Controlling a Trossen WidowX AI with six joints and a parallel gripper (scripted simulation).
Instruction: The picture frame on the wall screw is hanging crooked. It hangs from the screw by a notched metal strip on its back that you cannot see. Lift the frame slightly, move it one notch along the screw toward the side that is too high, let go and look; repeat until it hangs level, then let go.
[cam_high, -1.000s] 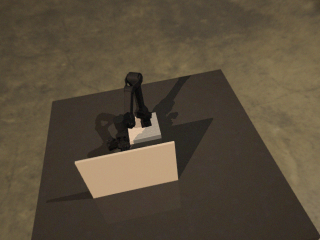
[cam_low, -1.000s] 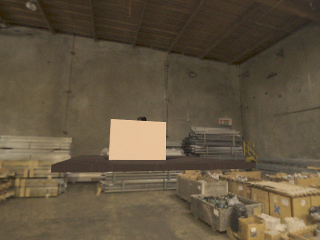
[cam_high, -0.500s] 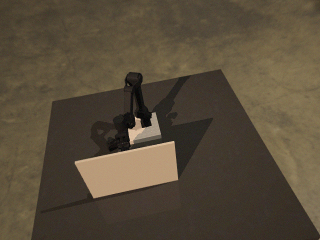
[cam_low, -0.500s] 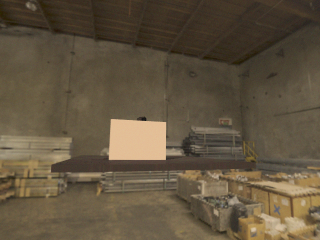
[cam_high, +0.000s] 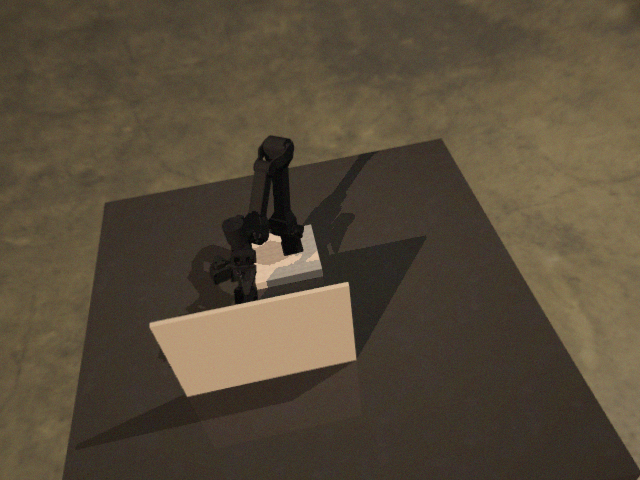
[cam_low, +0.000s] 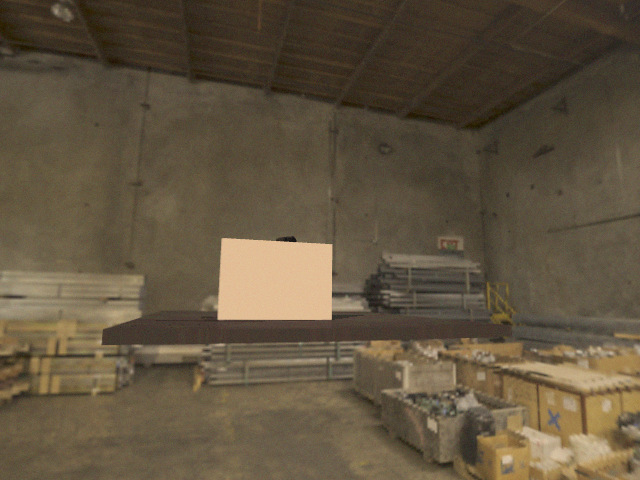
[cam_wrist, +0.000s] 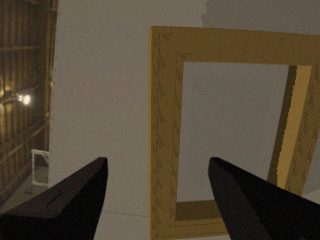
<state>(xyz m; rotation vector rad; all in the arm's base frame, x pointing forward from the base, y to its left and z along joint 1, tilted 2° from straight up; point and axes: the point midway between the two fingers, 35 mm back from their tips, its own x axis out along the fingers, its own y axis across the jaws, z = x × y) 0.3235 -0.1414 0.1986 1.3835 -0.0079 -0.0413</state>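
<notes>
Right now my gripper tip is 6 cm short of the yellow picture frame and 6 cm above it. Also, from my gripper tip: wall panel 7 cm ahead, 2 cm to the left, 8 cm below.
</notes>
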